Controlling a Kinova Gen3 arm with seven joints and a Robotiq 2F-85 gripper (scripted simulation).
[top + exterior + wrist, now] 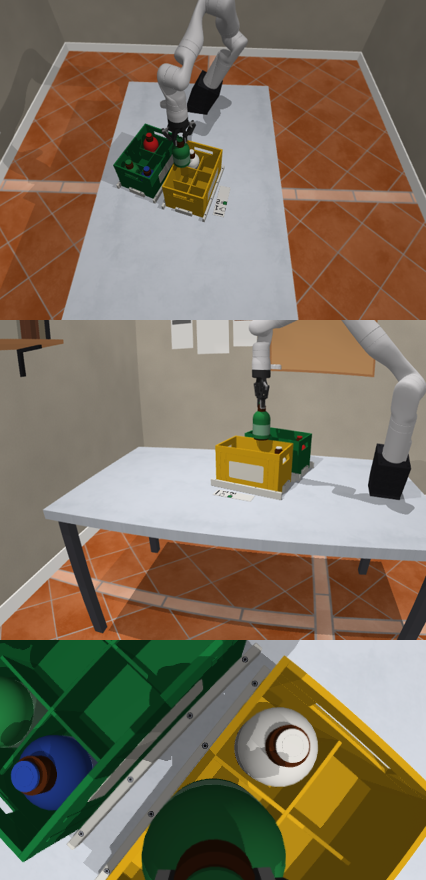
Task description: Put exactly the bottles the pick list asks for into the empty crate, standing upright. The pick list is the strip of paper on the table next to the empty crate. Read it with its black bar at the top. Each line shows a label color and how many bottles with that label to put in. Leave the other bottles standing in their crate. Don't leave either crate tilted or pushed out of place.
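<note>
Now: the yellow crate 25 cm below my hand, 5 cm to the left of it and 1 cm ahead of it. Also, from my hand: green crate 25 cm below, 17 cm to the right, 6 cm behind; blue-label bottle 25 cm below, 16 cm to the right, 4 cm ahead; white-label bottle 25 cm below, 8 cm behind, 3 cm to the left.
</note>
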